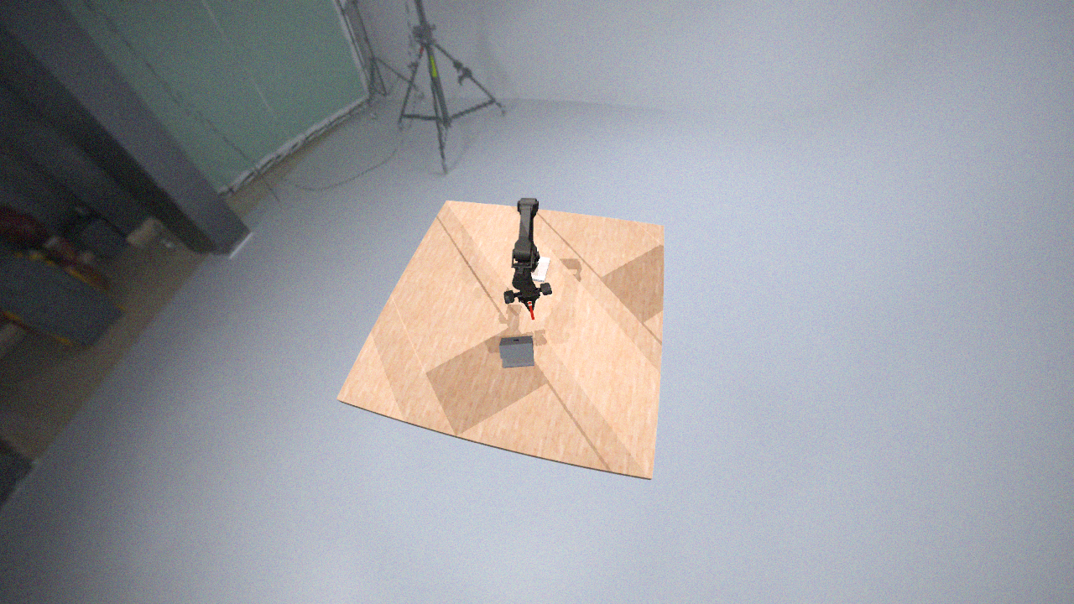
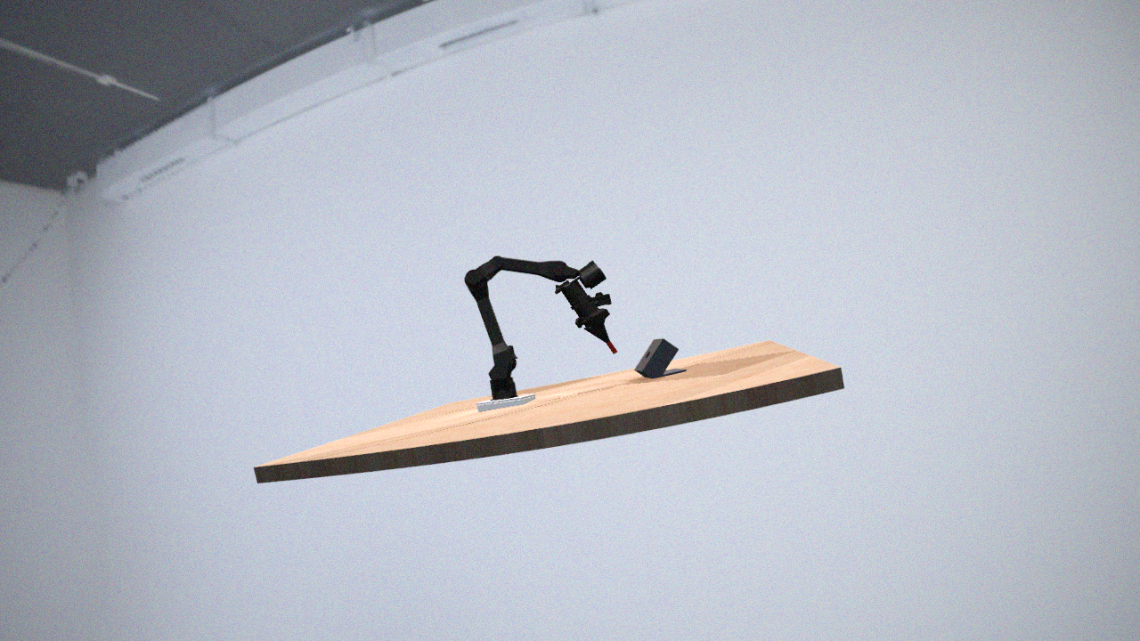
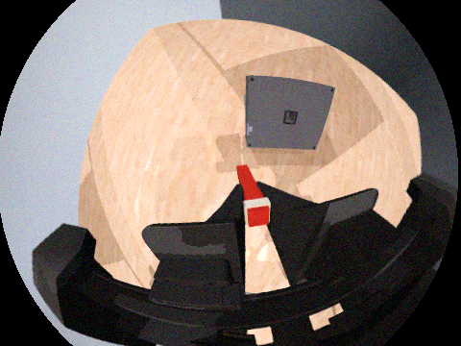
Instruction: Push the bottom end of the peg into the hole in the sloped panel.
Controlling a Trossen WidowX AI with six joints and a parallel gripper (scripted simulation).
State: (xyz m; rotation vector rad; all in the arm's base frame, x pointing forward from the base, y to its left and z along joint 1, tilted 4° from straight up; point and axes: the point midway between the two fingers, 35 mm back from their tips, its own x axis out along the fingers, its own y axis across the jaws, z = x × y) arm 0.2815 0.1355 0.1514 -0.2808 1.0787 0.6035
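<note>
The sloped panel is 140 mm ahead of my gripper tip, 80 mm below it and 10 mm to the right of it. Also, from my gripper tip: peg: 20 mm above.
</note>
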